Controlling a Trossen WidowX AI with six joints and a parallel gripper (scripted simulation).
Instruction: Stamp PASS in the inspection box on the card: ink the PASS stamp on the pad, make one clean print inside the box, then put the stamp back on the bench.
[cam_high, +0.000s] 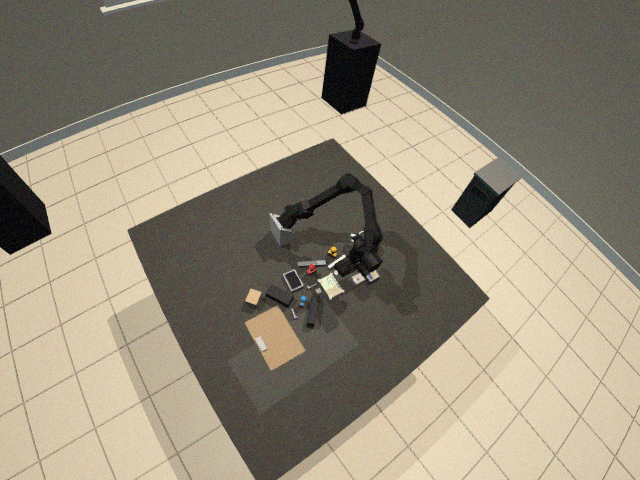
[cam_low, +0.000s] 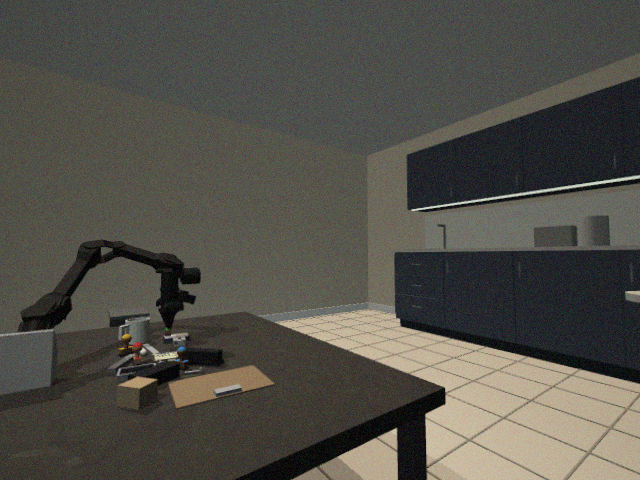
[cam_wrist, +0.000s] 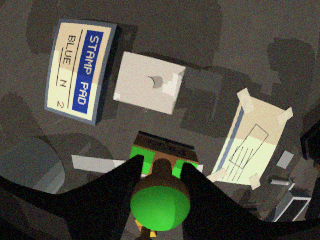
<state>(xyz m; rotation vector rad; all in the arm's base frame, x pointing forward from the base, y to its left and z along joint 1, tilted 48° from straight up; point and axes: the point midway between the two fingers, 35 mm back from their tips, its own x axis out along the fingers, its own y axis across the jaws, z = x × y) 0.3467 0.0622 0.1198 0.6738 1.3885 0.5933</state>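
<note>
Now: gripper tip 12 cm past the ink pad, 23 cm to the left of it and 6 cm above it. Round my gripper tip: pen (9 cm behind, 3 cm to the left, 6 cm below); green-knobbed stamp (right at my gripper tip); ruler (5 cm behind, 2 cm to the left, 7 cm below).
</note>
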